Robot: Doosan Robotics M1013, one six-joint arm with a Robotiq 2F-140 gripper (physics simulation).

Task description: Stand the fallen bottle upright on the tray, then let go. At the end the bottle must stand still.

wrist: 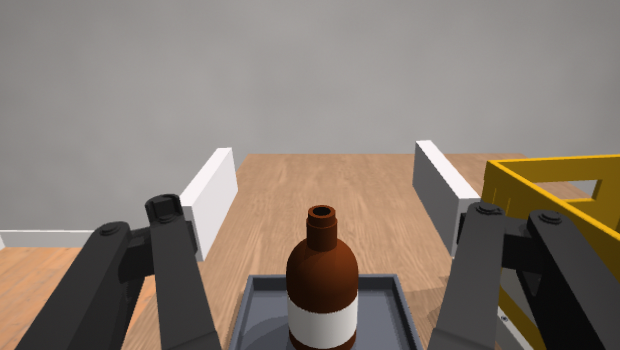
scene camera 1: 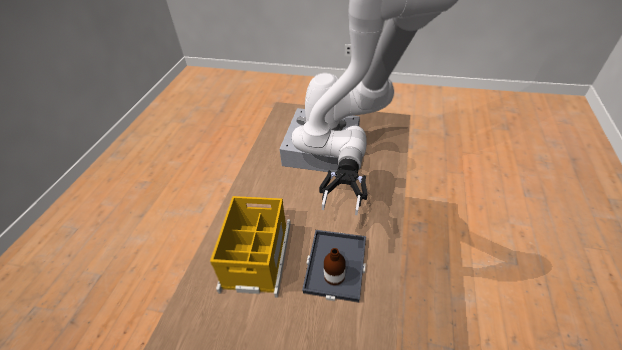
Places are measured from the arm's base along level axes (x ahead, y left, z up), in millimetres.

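Where they show: gripper, fingertip midpoint: (wrist: 323, 166) (scene camera 1: 339, 209).
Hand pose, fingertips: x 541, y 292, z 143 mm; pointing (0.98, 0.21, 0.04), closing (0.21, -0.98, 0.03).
Each offset is from my fingertips to the top centre of the thing.
A brown bottle {101 mm ahead, 23 mm left, 84 mm down} (scene camera 1: 334, 266) (wrist: 322, 280) with a white label stands upright on the dark grey tray {55 mm ahead, 10 mm left, 219 mm down} (scene camera 1: 308, 265) (wrist: 320, 281). In the wrist view its neck points up and its lowest part is cut off by the frame's bottom edge. My gripper (scene camera 1: 341, 204) (wrist: 323, 166) is open, with nothing between its white fingertips. It is above the table, apart from the bottle, on the robot-base side of the tray. No finger touches the bottle.
A yellow crate {134 mm ahead, 275 mm right, 69 mm down} (scene camera 1: 274, 270) (wrist: 550, 200) with compartments stands beside the tray, to its left in the scene view and on the right in the wrist view. White brackets sit around the crate and the tray. The robot's grey base block (scene camera 1: 300, 159) is at the back.
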